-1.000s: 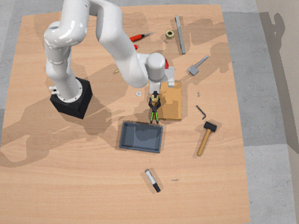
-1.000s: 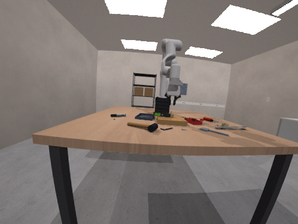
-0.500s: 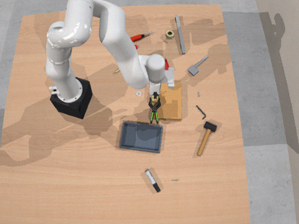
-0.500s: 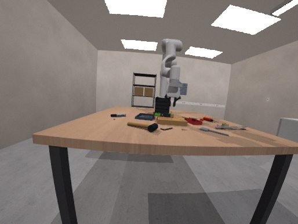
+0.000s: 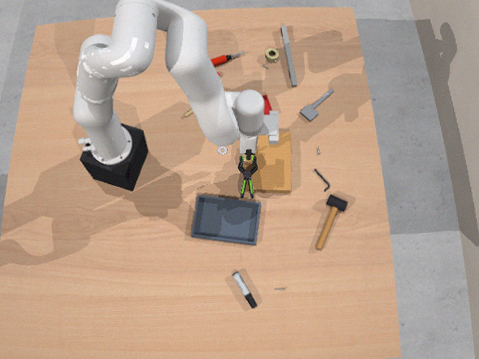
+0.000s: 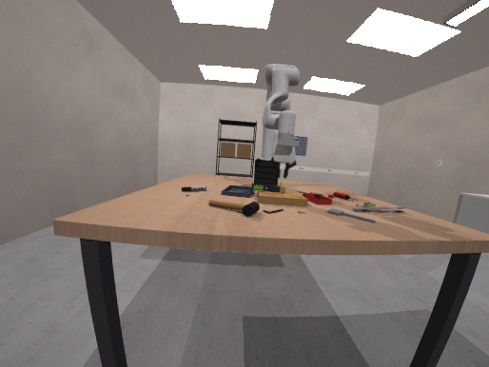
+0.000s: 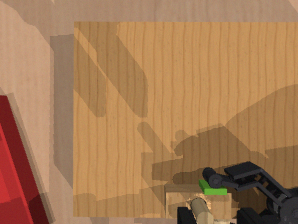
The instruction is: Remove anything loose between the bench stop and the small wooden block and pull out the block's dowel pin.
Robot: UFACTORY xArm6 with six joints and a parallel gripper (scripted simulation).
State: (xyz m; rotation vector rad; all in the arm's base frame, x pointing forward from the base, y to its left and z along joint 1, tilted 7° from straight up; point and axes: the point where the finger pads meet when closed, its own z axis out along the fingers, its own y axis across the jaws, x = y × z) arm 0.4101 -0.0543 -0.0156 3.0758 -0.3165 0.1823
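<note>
Now: the dowel pin 60 mm below my hand. The rest, counted from my hand: small wooden block 80 mm below; red tray 170 mm to the left, 110 mm below, 40 mm ahead; dark grey tray 180 mm to the right, 110 mm below, 110 mm behind.
</note>
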